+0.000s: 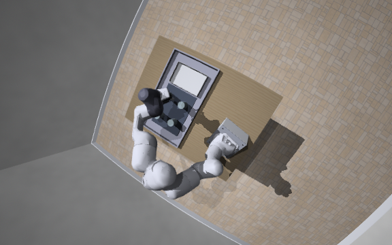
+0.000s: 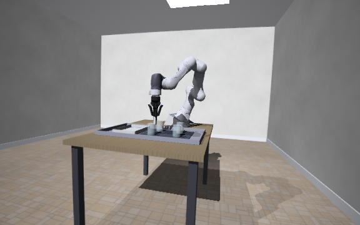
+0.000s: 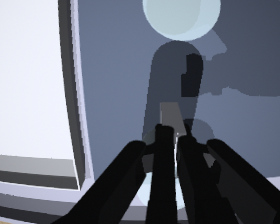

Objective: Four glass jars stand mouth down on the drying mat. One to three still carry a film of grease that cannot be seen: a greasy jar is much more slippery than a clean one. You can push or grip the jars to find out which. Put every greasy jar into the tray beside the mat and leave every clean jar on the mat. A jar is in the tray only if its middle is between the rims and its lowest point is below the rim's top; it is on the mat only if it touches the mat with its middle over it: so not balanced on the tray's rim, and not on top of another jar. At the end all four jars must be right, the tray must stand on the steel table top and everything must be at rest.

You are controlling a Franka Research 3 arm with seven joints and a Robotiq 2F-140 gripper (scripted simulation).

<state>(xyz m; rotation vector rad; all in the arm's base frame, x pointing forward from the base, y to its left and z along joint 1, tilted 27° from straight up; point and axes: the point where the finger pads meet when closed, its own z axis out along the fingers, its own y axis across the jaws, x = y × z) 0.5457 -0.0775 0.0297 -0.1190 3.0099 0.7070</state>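
Now: hand 110 mm above the dark drying mat, 100 mm to the right of it and 30 mm past it. The rest, counted from my hand: white tray: 220 mm to the right, 100 mm below.
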